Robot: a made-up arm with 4 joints.
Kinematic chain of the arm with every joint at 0, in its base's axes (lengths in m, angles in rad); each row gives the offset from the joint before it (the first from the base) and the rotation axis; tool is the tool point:
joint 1: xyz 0 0 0.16 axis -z
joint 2: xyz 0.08 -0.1 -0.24 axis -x
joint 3: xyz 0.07 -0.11 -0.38 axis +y
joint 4: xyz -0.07 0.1 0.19 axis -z
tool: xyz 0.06 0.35 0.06
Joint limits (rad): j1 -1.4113..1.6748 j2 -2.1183..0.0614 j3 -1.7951..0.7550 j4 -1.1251..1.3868
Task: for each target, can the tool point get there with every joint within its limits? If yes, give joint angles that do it. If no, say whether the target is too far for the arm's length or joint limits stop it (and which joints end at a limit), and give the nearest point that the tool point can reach.
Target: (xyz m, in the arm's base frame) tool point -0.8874 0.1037 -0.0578
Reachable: no: joint limits stop it (at a limit: joint 1, joint 3, joint 4) | nearest point -0.7033 0.0993 -0.0619 | short by 0.184 m
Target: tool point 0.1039 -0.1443 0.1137
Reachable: yes | joints 0.1831 -1.9231 -0.7941 0.8036
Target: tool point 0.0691 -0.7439 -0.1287
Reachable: no: joint limits stop it (at a limit: joint 1, joint 4) | nearest point 0.1372 -0.5373 -0.1379 | short by 0.218 m
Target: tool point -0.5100 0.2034 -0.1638
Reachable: yes | joints -0.8008 -1.0196 -1.1390 -0.9318
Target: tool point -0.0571 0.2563 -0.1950
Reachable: yes | joints -0.3080 -0.1239 -0.3232 -0.1132
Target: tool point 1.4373 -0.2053 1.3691
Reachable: no: too far | nearest point 0.4909 -0.0375 0.4733 | short by 1.314 m
